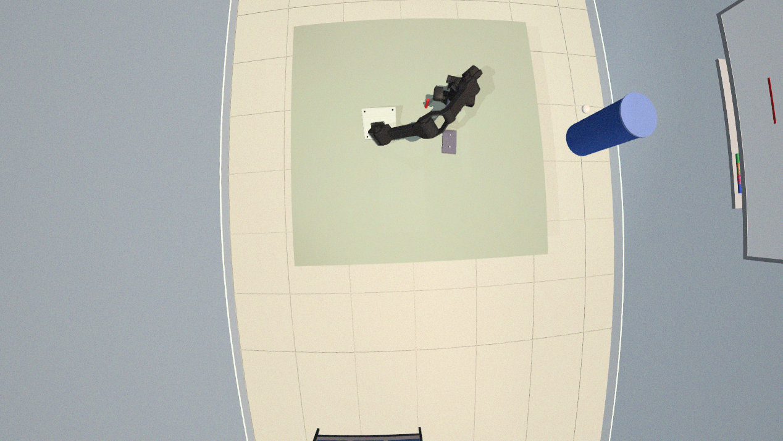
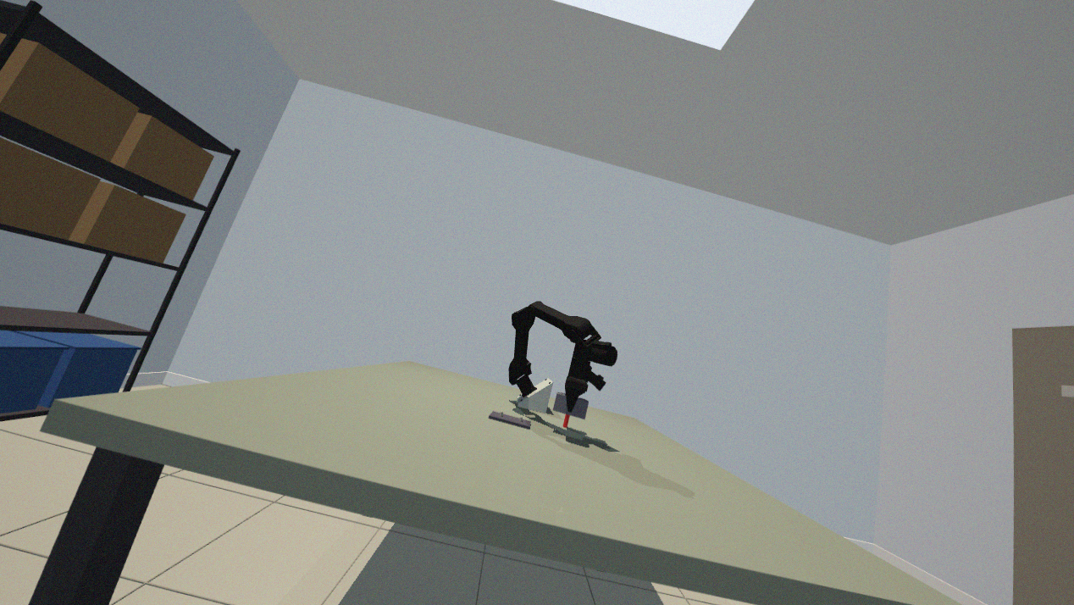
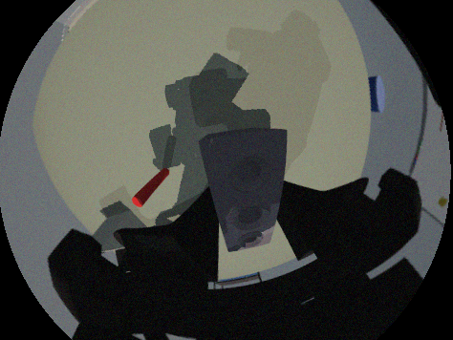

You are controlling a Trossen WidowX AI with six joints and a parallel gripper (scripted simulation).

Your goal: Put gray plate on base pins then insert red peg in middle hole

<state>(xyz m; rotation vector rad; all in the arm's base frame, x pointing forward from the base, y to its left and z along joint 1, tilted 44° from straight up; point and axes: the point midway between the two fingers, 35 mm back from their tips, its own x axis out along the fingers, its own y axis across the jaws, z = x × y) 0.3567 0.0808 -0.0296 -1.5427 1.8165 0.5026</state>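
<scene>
Right now my gripper tip is 100 mm past the red peg, 30 mm to the right of it and 30 mm above it.
</scene>
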